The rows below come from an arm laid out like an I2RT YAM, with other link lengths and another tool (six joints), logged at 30 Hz.
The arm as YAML. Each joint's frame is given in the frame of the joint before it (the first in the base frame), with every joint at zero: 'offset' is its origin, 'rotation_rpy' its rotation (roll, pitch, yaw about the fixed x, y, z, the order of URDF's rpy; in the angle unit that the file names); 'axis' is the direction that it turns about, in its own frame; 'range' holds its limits. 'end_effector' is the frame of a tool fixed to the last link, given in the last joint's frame.
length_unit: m
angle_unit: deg
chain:
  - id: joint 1
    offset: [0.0, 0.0, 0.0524]
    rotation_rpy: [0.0, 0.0, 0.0]
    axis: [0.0, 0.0, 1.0]
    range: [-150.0, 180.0]
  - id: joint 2
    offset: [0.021, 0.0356, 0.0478]
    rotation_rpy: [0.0, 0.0, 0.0]
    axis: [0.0, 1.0, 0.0]
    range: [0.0, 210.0]
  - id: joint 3
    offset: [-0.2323, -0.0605, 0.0]
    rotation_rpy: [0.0, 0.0, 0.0]
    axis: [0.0, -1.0, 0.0]
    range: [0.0, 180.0]
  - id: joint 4
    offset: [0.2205, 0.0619, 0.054]
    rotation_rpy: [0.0, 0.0, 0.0]
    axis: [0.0, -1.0, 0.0]
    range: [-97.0, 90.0]
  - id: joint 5
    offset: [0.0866, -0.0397, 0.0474]
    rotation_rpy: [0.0, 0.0, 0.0]
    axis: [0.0, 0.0, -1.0]
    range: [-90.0, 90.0]
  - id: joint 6
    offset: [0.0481, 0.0, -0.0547]
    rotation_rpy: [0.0, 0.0, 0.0]
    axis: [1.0, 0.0, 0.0]
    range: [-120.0, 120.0]
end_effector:
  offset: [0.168, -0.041, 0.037]
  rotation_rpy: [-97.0, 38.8, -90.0]
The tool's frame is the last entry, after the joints.
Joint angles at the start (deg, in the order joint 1, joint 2, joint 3, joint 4, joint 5, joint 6): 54.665, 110.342, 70.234, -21.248, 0.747, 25.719
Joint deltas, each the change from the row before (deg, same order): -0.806, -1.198, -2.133, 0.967, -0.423, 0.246; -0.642, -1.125, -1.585, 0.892, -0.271, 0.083; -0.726, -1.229, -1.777, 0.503, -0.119, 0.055; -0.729, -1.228, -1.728, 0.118, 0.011, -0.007; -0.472, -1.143, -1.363, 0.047, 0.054, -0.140; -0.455, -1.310, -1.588, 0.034, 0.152, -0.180; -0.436, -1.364, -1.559, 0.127, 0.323, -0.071; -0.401, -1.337, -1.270, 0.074, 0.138, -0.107; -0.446, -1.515, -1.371, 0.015, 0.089, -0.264; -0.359, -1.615, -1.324, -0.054, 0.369, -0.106; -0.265, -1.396, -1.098, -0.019, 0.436, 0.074; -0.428, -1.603, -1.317, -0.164, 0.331, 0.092
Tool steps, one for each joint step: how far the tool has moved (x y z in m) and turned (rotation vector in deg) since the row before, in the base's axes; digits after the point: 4 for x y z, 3 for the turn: -0.0001, -0.0085, -0.0020, 0.314, 0.377, -0.819; 0.0010, -0.0054, 0.0007, 0.512, -0.034, -0.584; 0.0001, -0.0085, -0.0007, 0.043, 0.131, -0.716; -0.0006, -0.0099, -0.0014, -0.310, 0.224, -0.728; -0.0009, -0.0071, 0.0001, -0.207, 0.018, -0.375; -0.0015, -0.0080, -0.0001, -0.328, -0.017, -0.369; -0.0008, -0.0079, 0.0006, -0.255, -0.203, -0.526; -0.0006, -0.0059, 0.0018, -0.003, -0.222, -0.372; -0.0008, -0.0063, 0.0021, -0.013, -0.256, -0.256; -0.0005, -0.0066, 0.0029, -0.065, -0.438, -0.443; -0.0002, -0.0056, 0.0028, -0.015, -0.445, -0.540; -0.0008, -0.0074, 0.0022, -0.068, -0.266, -0.669
